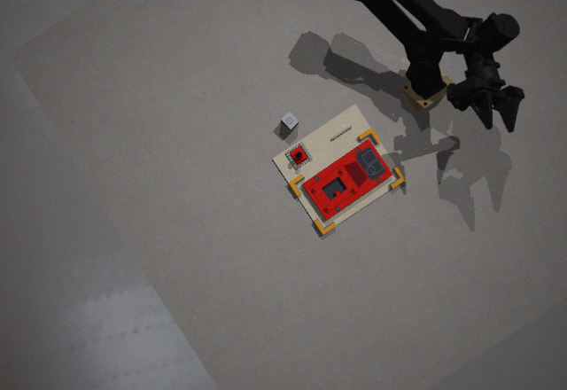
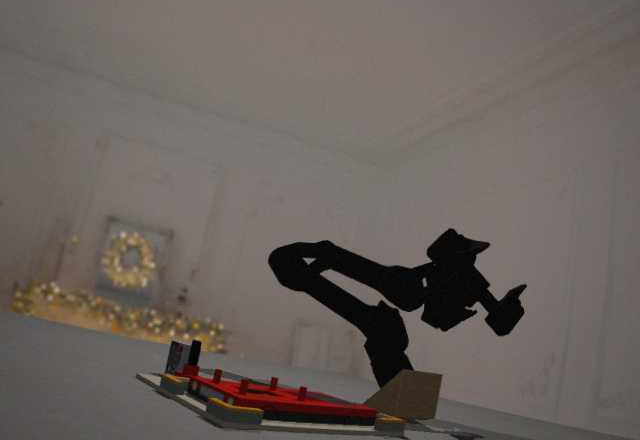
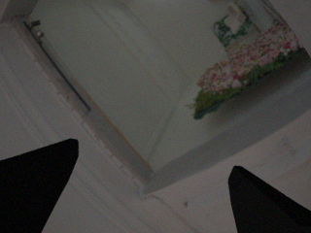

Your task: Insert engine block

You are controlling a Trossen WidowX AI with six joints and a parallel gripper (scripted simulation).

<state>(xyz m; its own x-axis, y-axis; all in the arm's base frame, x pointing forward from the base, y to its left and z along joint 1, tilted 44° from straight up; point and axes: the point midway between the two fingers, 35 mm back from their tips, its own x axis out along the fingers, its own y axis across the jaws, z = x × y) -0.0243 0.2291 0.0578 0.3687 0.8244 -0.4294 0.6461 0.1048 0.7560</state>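
My gripper tip is 34 cm short of the grey engine block, 28 cm to the left of it and 22 cm above it.
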